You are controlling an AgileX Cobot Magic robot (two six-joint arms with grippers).
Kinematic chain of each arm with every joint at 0, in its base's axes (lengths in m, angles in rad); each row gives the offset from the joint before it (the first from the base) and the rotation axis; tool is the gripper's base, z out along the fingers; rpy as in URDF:
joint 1: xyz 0 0 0.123 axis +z
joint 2: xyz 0 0 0 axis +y
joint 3: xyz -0.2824 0 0.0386 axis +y
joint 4: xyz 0.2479 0 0.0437 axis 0.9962 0 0.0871
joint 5: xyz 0 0 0 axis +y
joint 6: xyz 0.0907 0 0.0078 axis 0.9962 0 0.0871
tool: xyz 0 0 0 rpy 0 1.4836 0
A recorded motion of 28 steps. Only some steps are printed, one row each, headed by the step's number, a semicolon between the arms.
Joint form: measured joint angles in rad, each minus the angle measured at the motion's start. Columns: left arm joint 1, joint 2, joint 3, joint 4, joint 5, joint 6; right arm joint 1, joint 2, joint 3, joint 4, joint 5, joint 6.
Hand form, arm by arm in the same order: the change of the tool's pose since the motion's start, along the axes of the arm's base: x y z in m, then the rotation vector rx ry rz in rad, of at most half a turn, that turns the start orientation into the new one. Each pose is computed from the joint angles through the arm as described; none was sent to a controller.
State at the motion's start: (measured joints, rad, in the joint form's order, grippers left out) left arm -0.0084 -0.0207 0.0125 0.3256 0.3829 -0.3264; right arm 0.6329 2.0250 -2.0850 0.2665 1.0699 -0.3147
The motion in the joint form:
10: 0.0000 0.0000 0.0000 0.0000 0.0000 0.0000; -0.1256 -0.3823 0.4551 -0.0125 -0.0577 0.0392
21: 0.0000 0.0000 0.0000 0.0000 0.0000 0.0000; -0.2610 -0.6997 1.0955 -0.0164 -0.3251 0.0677
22: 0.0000 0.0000 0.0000 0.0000 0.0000 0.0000; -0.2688 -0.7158 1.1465 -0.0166 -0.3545 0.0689
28: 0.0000 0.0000 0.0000 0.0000 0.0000 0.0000; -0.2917 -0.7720 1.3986 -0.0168 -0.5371 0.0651
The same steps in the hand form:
10: 0.0000 0.0000 0.0000 0.0000 0.0000 0.0000; -0.0508 -0.0955 0.0230 -0.0034 0.0285 -0.1720
21: 0.0000 0.0000 0.0000 0.0000 0.0000 0.0000; -0.1132 -0.1764 -0.0571 -0.0294 0.0925 -0.3963
22: 0.0000 0.0000 0.0000 0.0000 0.0000 0.0000; -0.1183 -0.1811 -0.0666 -0.0335 0.0976 -0.4121
28: 0.0000 0.0000 0.0000 0.0000 0.0000 0.0000; -0.1440 -0.2001 -0.1173 -0.0566 0.1044 -0.4746

